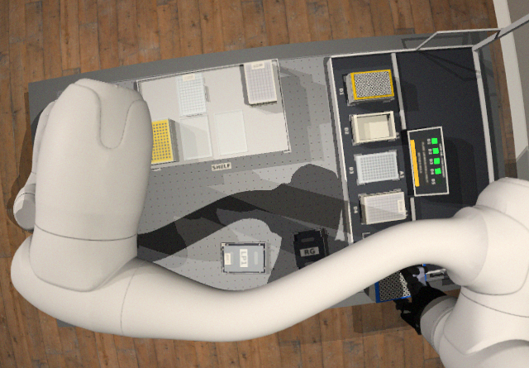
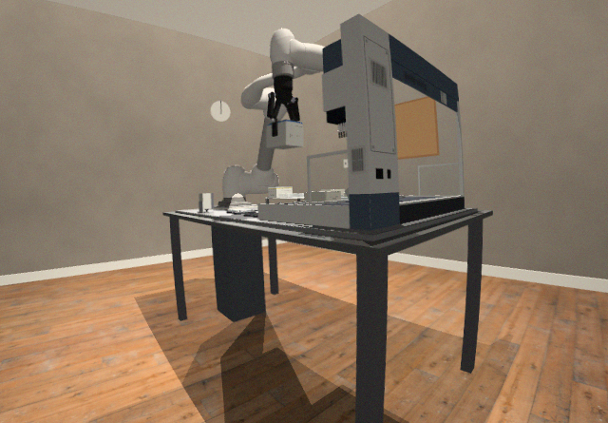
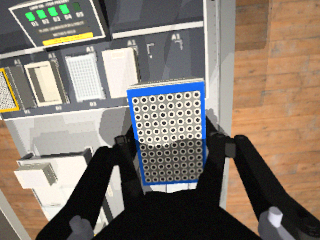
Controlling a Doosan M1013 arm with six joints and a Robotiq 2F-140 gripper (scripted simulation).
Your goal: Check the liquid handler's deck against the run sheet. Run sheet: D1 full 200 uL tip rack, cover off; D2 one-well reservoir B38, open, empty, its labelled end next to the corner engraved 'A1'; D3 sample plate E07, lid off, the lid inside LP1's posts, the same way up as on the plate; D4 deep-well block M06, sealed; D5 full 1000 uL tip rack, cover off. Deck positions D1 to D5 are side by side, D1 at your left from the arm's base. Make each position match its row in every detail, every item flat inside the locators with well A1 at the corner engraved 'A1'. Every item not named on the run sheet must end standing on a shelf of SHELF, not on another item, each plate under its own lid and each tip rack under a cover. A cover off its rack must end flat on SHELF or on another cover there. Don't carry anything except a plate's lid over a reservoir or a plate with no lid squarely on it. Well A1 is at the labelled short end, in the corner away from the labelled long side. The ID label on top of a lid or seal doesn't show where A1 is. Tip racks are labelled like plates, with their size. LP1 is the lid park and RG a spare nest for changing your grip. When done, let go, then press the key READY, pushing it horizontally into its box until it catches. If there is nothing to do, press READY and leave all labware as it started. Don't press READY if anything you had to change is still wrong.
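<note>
The deep-well block is 70 mm ahead of my hand, 120 mm to the left of it and 270 mm below it. Also, from my hand: RG nest (160 mm behind, 340 mm below); then white well plate (70 mm ahead, 250 mm to the left, 280 mm below); then blue-framed tip rack (10 mm ahead, 10 mm to the left).
</note>
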